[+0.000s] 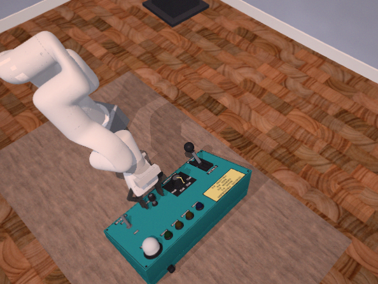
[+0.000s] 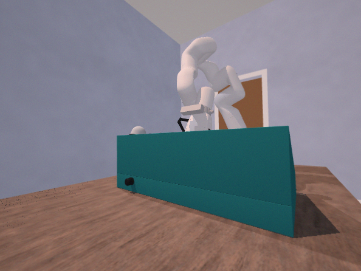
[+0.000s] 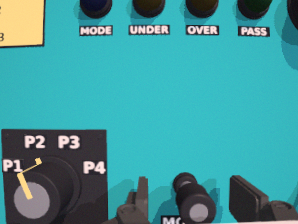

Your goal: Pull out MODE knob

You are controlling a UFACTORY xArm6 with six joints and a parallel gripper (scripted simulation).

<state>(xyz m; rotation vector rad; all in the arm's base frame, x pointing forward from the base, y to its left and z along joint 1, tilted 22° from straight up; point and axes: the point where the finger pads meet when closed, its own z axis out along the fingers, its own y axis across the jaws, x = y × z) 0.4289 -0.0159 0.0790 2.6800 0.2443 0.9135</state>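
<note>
Now: the mode knob right at my hand. The rest, counted from my hand: program dial: 130 mm to the left, 10 mm below, 10 mm ahead; toggle switch: 120 mm to the right, 10 mm below, 10 mm ahead; black-ball lever: 240 mm to the left, 40 mm behind.
</note>
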